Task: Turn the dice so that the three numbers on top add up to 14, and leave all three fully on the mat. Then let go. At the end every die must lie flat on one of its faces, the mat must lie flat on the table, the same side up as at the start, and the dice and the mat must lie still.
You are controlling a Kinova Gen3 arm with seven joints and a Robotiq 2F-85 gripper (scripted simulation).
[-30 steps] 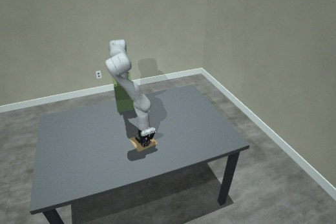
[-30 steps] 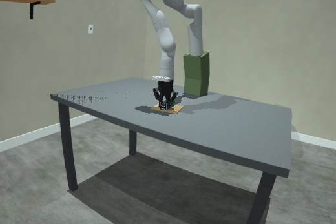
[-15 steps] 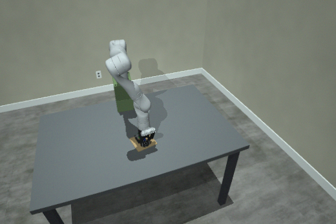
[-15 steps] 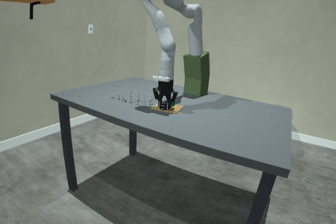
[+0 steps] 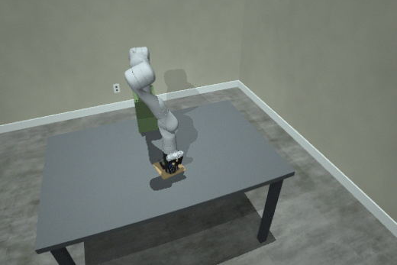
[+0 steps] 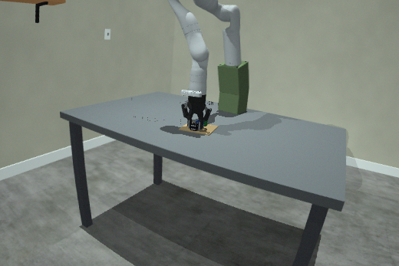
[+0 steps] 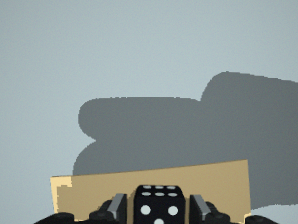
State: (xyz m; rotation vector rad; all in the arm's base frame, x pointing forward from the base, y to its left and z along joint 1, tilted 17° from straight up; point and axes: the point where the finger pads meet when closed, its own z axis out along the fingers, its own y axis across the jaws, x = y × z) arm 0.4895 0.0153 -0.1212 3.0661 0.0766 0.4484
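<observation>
Right now my hand is 1 cm above the black die. From my hand the other things lie so: tan mat 4 cm behind, 2 cm below; blue die 5 cm behind, 1 cm below; green die 9 cm behind, 1 cm below.
</observation>
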